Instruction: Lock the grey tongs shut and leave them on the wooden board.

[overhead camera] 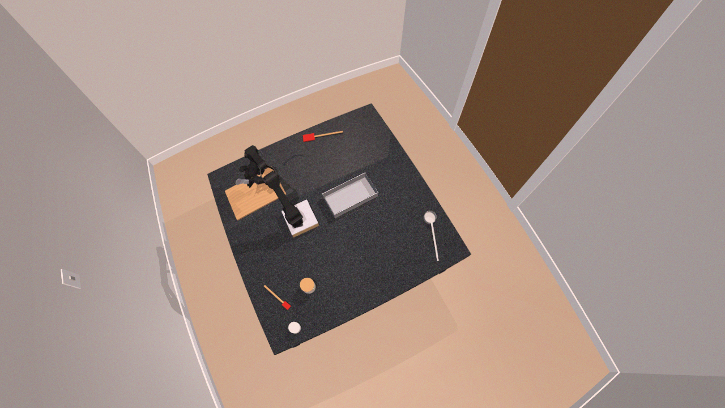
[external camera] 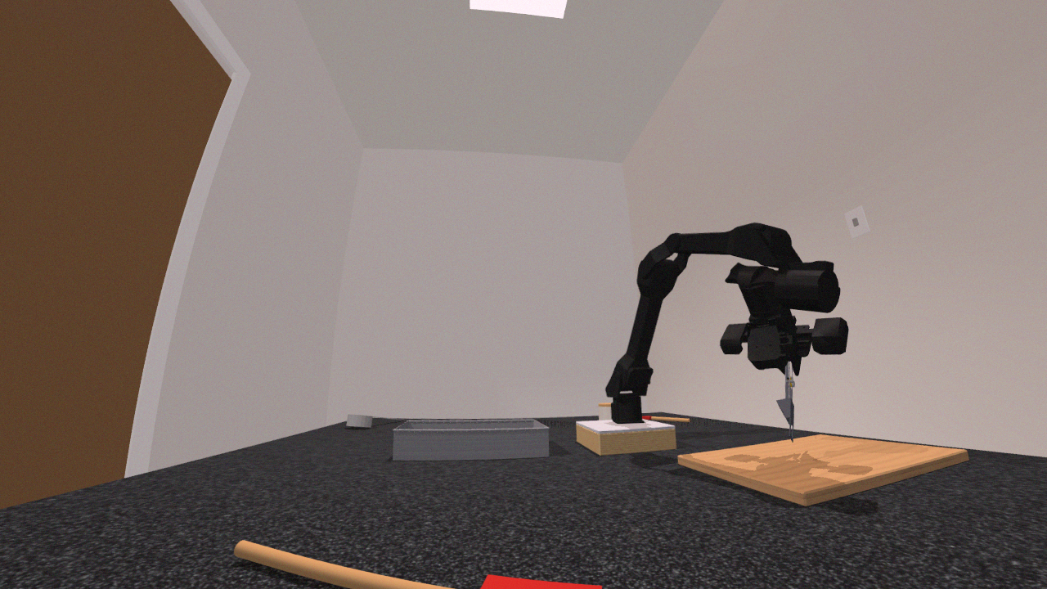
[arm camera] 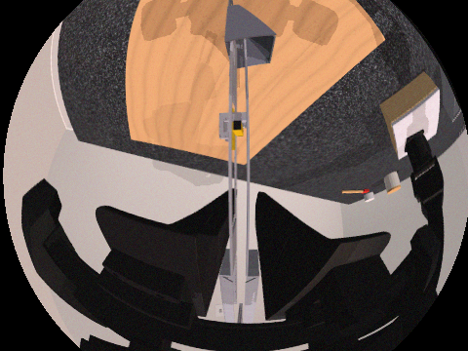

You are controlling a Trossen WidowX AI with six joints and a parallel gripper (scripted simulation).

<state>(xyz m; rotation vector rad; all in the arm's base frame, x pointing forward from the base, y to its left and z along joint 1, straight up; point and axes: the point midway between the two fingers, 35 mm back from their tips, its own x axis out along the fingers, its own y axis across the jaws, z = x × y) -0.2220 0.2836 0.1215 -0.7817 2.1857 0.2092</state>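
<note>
The wooden board lies 30 mm to the left of my gripper tip and 140 mm below it. Round my gripper tip: white disc 80 mm ahead, 870 mm to the right, 130 mm below; grey roasting tin 600 mm ahead, 170 mm to the right, 120 mm below; red spatula 500 mm ahead, 340 mm to the left, 140 mm below.
</note>
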